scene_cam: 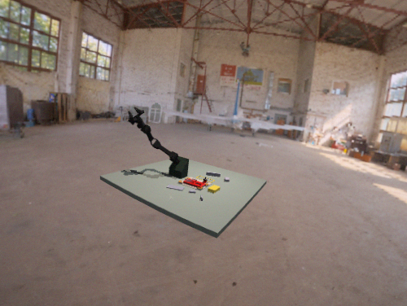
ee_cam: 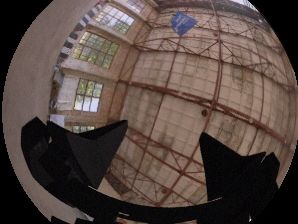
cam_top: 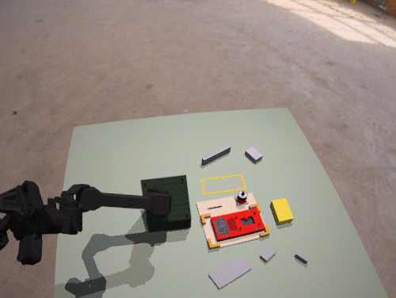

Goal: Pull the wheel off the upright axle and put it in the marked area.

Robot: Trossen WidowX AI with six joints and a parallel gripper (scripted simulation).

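Now: gripper tip 62 cm short of the dark grey wheel, 62 cm above it and 49 cm to the right of it. From my gripper tip the other things lie so: yellow block (79 cm ahead, 65 cm below, 41 cm to the left); then grey plate (66 cm below, 53 cm ahead, 16 cm to the left); then upright axle (63 cm below, 62 cm ahead, 49 cm to the left).
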